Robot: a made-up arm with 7 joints.
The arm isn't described. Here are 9 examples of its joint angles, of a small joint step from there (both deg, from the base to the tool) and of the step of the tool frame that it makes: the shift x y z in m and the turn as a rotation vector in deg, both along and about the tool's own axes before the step.
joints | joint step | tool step
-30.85 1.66 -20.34 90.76 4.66 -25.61 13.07 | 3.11 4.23 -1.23 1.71 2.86 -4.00 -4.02 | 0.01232 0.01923 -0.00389 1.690 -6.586 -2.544
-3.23 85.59 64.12 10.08 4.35 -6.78 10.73 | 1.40 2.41 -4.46 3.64 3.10 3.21 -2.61 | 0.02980 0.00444 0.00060 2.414 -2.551 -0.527
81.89 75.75 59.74 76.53 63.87 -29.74 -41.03 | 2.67 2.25 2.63 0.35 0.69 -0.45 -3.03 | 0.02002 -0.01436 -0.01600 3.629 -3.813 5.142
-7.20 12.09 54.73 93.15 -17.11 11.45 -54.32 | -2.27 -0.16 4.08 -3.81 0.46 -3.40 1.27 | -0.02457 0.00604 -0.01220 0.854 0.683 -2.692
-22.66 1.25 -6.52 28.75 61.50 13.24 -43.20 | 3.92 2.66 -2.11 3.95 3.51 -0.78 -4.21 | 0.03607 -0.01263 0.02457 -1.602 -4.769 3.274
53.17 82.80 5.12 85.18 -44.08 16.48 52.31 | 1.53 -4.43 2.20 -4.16 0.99 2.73 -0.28 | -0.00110 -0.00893 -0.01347 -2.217 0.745 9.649
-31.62 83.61 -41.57 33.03 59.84 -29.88 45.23 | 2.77 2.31 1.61 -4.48 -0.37 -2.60 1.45 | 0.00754 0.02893 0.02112 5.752 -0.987 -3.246
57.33 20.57 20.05 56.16 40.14 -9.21 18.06 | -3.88 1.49 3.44 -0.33 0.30 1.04 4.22 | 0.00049 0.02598 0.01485 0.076 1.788 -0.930
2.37 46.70 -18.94 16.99 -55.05 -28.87 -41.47 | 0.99 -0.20 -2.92 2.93 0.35 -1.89 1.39 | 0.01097 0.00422 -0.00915 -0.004 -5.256 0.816
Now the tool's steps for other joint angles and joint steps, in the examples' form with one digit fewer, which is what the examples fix.
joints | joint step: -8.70 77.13 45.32 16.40 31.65 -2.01 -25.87 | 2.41 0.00 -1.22 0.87 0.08 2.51 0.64
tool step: 0.0052 -0.0029 0.0018 -1.31 1.87 0.52
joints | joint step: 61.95 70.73 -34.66 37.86 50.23 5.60 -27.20 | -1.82 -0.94 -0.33 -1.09 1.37 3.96 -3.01
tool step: -0.0143 -0.0044 0.0015 2.43 5.68 -2.71
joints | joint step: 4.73 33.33 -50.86 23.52 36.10 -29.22 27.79 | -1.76 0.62 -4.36 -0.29 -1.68 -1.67 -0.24
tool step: -0.0195 -0.0119 0.0114 -4.08 3.38 -3.57
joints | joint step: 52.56 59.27 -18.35 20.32 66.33 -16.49 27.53 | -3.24 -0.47 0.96 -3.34 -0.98 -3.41 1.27
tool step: -0.0195 0.0127 0.0113 1.55 1.55 -3.08
